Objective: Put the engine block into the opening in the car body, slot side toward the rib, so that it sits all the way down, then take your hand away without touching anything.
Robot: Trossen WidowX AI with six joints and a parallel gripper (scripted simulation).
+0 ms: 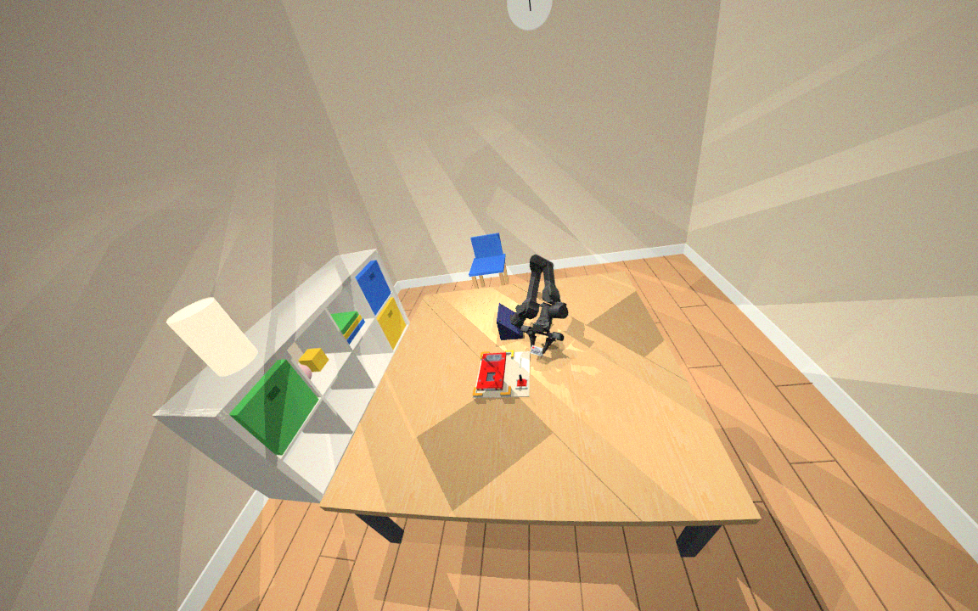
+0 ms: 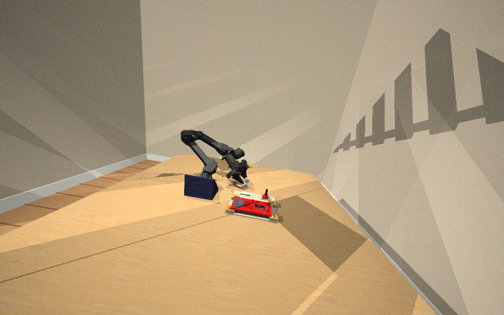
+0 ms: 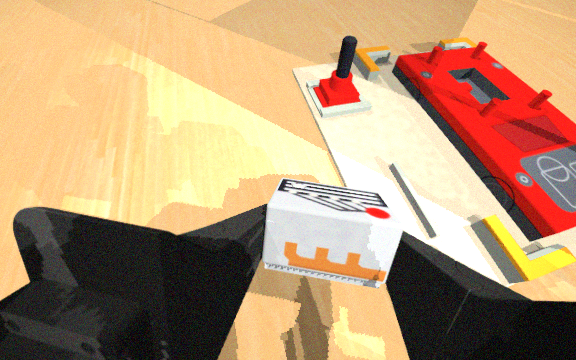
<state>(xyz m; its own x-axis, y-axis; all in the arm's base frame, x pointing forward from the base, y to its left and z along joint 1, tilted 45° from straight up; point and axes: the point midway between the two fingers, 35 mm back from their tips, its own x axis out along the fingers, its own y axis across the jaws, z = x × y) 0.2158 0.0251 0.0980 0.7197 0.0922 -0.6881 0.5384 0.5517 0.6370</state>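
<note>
Right now my gripper tip is right at the grey engine block.
</note>
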